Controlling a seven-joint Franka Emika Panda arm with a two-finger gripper.
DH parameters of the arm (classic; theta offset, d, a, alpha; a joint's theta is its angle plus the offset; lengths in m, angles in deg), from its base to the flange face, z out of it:
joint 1: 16.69 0.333 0 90
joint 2: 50.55 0 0 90
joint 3: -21.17 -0.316 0.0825 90
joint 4: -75.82 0 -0.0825 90
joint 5: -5.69 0.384 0 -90
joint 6: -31.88 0 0.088 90
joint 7: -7.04 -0.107 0 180
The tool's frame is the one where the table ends.
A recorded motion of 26 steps. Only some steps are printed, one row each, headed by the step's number.
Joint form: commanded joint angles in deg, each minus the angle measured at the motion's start. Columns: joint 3, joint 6, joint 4, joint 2, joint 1, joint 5, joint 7.
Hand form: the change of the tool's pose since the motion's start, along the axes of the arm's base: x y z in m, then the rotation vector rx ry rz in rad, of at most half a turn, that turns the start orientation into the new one. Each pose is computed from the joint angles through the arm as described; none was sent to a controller.
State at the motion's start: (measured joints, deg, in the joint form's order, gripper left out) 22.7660 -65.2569 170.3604 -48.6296 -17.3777 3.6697 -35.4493
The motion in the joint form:
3: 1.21 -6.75 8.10 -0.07 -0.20 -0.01 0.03
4: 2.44 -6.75 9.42 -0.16 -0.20 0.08 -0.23
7: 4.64 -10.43 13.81 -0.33 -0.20 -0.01 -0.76
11: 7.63 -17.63 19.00 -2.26 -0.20 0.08 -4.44
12: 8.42 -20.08 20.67 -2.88 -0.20 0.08 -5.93
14: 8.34 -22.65 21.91 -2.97 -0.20 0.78 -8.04
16: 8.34 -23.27 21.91 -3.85 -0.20 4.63 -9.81
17: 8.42 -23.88 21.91 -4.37 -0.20 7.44 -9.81
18: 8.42 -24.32 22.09 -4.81 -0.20 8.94 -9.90
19: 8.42 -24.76 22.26 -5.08 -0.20 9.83 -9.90
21: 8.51 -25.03 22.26 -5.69 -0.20 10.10 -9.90
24: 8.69 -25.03 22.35 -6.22 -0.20 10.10 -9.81
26: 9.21 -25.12 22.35 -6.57 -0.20 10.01 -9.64
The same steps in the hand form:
3: 0.0024 -0.0135 -0.0582 0.0022 0.0248 -0.0199
4: -0.0005 -0.0253 -0.0703 0.0065 0.0491 -0.0461
7: -0.0048 -0.0462 -0.1031 0.0089 0.0641 -0.0912
11: -0.0053 -0.0742 -0.1538 0.0121 0.0600 -0.2040
12: -0.0065 -0.0814 -0.1697 0.0121 0.0561 -0.2425
14: -0.0057 -0.0800 -0.1767 0.0239 0.0324 -0.2818
16: -0.0024 -0.0770 -0.1842 0.0832 0.0332 -0.3431
17: -0.0001 -0.0758 -0.1881 0.1250 0.0296 -0.3675
18: 0.0010 -0.0748 -0.1930 0.1466 0.0316 -0.3822
19: 0.0017 -0.0743 -0.1963 0.1590 0.0310 -0.3904
21: 0.0029 -0.0752 -0.2018 0.1609 0.0364 -0.3952
24: 0.0030 -0.0769 -0.2076 0.1590 0.0468 -0.3977
26: 0.0026 -0.0820 -0.2109 0.1558 0.0504 -0.4035

